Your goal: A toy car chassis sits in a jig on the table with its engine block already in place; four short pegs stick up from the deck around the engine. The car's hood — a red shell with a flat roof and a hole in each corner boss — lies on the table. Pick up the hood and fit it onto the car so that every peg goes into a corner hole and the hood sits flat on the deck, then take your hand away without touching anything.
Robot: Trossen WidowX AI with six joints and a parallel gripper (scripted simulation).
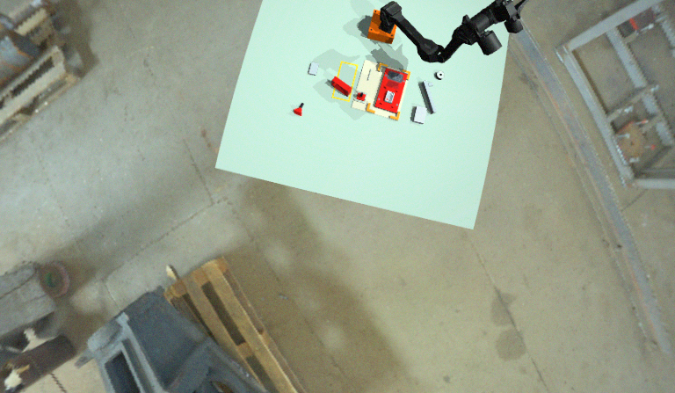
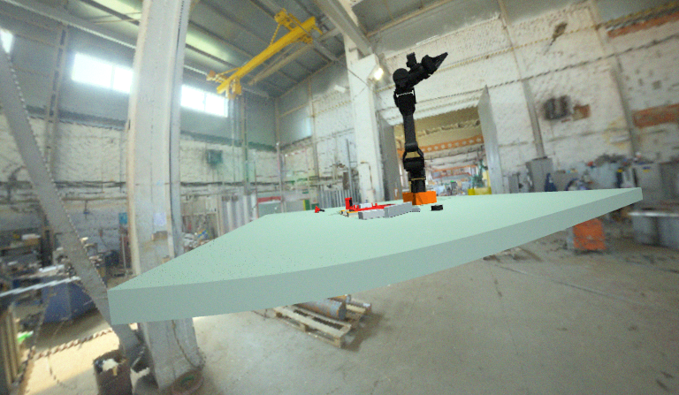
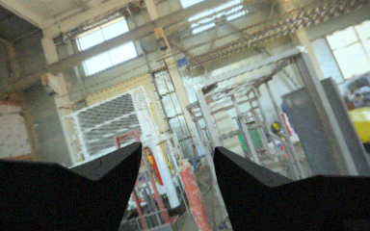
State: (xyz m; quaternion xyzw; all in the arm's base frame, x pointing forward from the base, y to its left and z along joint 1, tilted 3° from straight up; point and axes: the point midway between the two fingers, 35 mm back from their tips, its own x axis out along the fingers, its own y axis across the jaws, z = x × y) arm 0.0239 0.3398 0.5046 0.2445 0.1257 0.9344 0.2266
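Now: the red hood 52 cm below my gripper tip, 46 cm to the right of it and 37 cm ahead of it. The rest, counted from my gripper tip: wheel 55 cm below, 11 cm ahead, 5 cm to the right; then cream jig 55 cm below, 30 cm ahead, 28 cm to the right.
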